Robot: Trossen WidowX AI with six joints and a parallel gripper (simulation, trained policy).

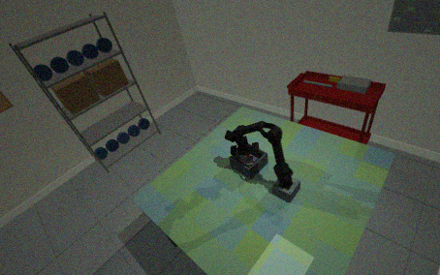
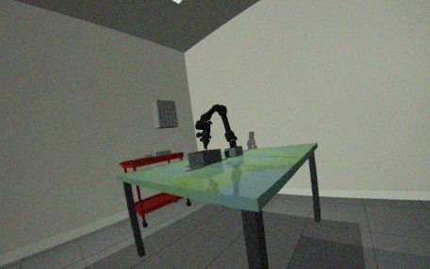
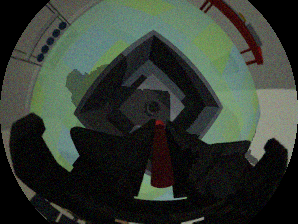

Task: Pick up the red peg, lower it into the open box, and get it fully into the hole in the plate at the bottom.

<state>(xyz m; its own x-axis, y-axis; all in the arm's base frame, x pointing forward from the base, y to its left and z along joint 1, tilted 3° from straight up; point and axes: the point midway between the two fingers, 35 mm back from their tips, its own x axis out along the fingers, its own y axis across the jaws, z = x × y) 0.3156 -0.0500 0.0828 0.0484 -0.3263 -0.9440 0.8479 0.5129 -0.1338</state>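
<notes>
My gripper tip is 1 cm to the right of the red peg and 2 cm below it. The rest, counted from my gripper tip: grey plate 1 cm ahead, 1 cm to the right, 7 cm below; then box 1 cm ahead, 1 cm to the right, 9 cm below.
</notes>
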